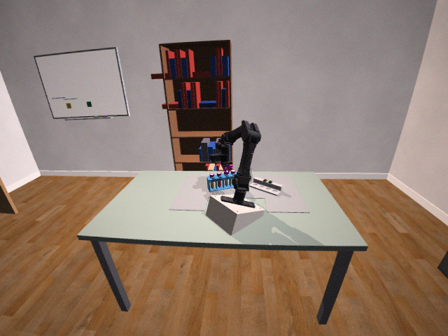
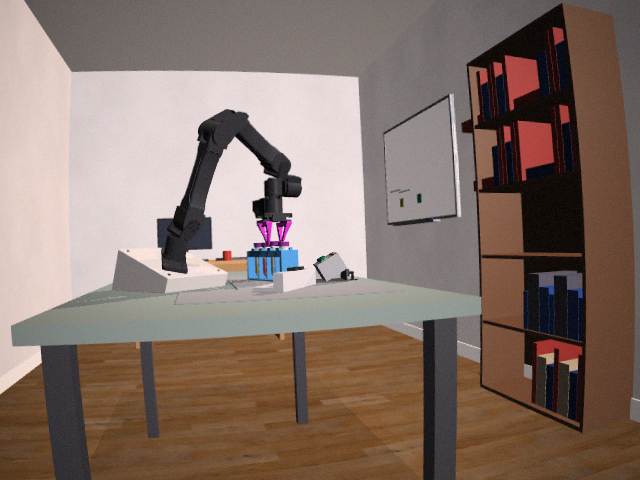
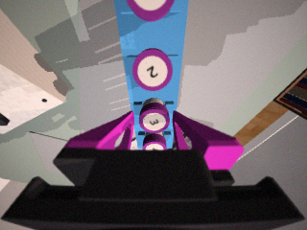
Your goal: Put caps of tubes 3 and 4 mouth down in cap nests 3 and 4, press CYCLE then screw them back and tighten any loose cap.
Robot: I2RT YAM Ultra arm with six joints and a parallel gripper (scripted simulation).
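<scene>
My gripper is now 10 mm short of the purple cap and 50 mm to the left of it. Also, from my hand: grey key desk: 120 mm ahead, 140 mm to the right, 70 mm below; blue cycle key: 100 mm ahead, 120 mm to the right, 50 mm below; green ready key: 90 mm ahead, 160 mm to the right, 50 mm below.
</scene>
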